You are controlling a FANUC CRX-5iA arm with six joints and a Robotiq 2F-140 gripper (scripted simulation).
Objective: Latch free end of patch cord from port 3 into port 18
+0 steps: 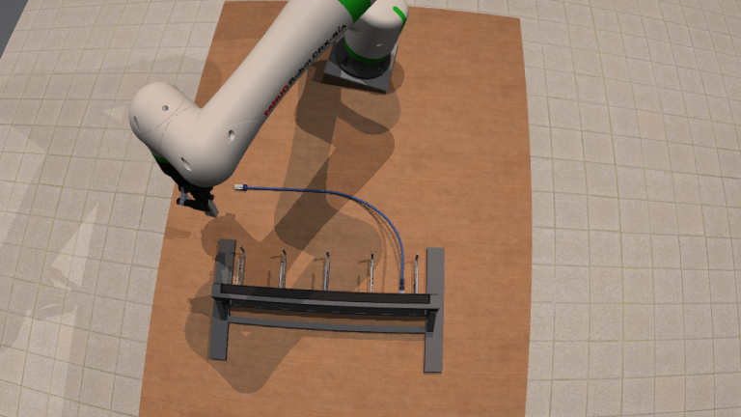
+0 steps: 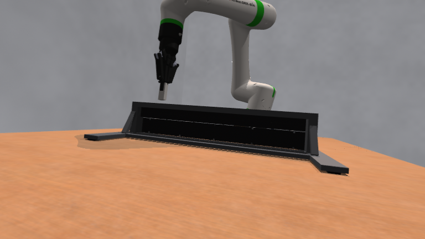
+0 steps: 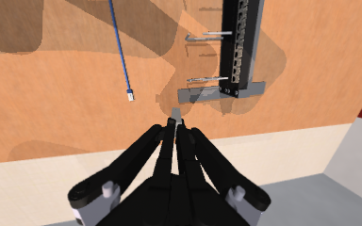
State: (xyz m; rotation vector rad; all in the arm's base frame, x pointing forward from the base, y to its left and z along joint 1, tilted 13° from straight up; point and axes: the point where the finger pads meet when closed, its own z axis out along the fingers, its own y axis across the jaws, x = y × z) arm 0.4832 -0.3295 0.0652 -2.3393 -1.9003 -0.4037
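Right now the grey cord plug is 110 mm behind my hand, 20 mm to the left of it and 150 mm below it.
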